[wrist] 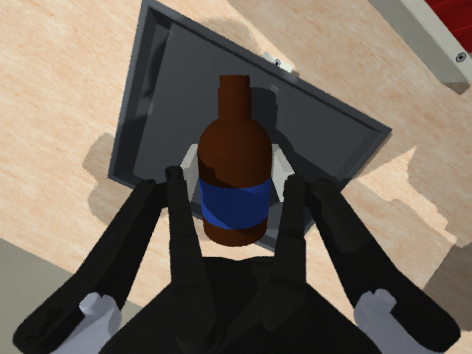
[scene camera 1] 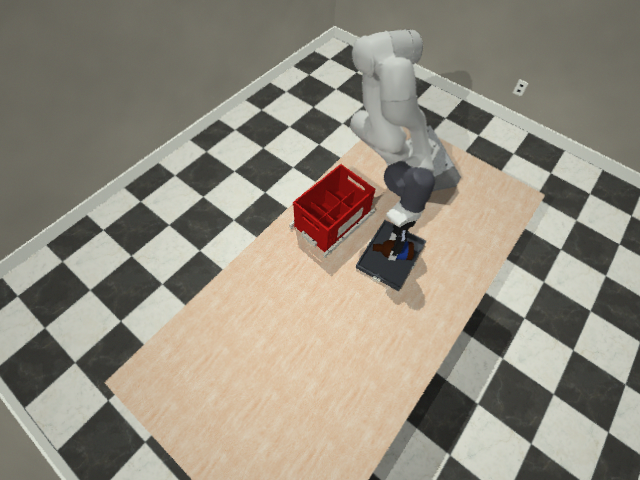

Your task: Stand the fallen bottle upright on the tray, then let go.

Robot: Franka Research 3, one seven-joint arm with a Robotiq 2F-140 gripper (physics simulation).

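A brown bottle (scene camera 1: 384, 249) (wrist: 235, 155) with a blue label lies on its side over the dark grey tray (scene camera 1: 379, 267) (wrist: 320, 120). In the wrist view its neck points to the top of the picture and its base reaches over the tray's near edge. My gripper (scene camera 1: 397, 248) (wrist: 234, 156) is shut on the bottle, with one pale pad on each side of the body at the upper edge of the label. The bottle's shadow falls close beside it on the tray. The underside of the bottle is hidden.
A red crate (scene camera 1: 310, 227) (wrist: 457, 20) with inner dividers stands to the left of the tray in the scene view, on a pale base frame (wrist: 425, 42). The tray and the crate are on a light wooden table (scene camera 1: 289, 351). The arm's base is at the table's back end.
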